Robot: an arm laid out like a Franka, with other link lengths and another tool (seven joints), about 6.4 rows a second.
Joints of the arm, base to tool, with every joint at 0 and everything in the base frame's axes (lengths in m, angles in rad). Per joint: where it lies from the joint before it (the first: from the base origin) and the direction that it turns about. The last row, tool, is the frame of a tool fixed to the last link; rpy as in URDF.
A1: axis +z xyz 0 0 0.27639
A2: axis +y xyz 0 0 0
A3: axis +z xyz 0 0 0.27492
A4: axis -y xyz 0.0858 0 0
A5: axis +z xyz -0.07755 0 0.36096
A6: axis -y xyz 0 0 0
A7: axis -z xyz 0.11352 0 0
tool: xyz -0.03 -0.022 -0.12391 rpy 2.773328 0 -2.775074
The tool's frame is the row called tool.
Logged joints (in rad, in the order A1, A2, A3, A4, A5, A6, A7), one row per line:
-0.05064 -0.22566 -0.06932 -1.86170 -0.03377 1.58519 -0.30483
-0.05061 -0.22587 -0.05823 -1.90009 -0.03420 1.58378 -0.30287
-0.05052 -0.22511 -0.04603 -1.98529 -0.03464 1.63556 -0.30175
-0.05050 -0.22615 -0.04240 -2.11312 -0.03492 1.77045 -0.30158
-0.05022 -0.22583 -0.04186 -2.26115 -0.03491 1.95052 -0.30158
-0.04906 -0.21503 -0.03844 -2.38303 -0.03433 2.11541 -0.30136
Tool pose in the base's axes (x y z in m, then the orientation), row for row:
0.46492 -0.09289 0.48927 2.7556 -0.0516 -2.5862
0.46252 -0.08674 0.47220 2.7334 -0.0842 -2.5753
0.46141 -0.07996 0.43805 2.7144 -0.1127 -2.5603
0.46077 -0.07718 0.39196 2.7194 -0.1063 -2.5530
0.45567 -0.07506 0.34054 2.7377 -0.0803 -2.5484
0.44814 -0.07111 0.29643 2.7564 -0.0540 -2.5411
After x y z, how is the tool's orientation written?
As angles about the fixed x, y, z axes (roll, pitch, yaw), in radians.
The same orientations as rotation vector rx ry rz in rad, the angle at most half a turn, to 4 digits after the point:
0.7917 -2.8313 -0.5317
0.7856 -2.7903 -0.5420
0.7866 -2.7520 -0.5485
0.8009 -2.7552 -0.5441
0.8248 -2.7805 -0.5338
0.8522 -2.8048 -0.5227

